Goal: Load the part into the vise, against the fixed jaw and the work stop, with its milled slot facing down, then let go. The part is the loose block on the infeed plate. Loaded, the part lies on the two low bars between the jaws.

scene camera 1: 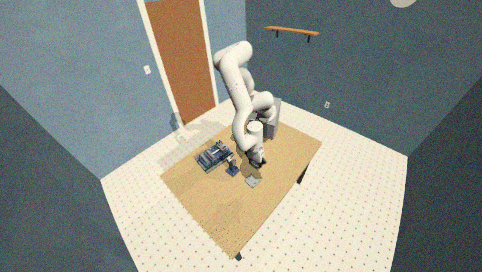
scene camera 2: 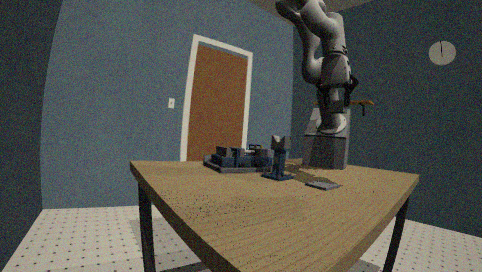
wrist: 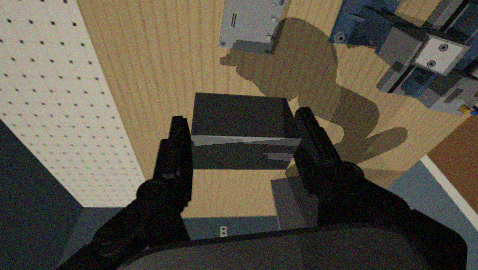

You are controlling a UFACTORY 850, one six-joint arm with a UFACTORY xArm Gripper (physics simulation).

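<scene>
My gripper (scene camera 1: 257,164) (scene camera 2: 338,100) (wrist: 241,128) is shut on the part, a dark grey rectangular block (wrist: 240,116). It holds the block well above the table, on the robot-base side of the infeed plate. The two black fingers press its left and right ends in the wrist view. I cannot make out the milled slot. The infeed plate (scene camera 1: 252,181) (scene camera 2: 323,185) (wrist: 250,22) is flat and grey, with no block on it. The blue and grey vise (scene camera 1: 214,156) (scene camera 2: 237,161) (wrist: 452,95) stands apart from the gripper, partly cut off in the wrist view; its low bars are hard to make out.
A blue stand with a V-shaped top (scene camera 1: 232,170) (scene camera 2: 278,162) rises between the vise and the infeed plate. The wooden table (scene camera 1: 215,205) (scene camera 2: 240,200) carries them. The grey robot pedestal (scene camera 1: 271,127) (scene camera 2: 326,151) is at the back. The arm's shadow falls across the table.
</scene>
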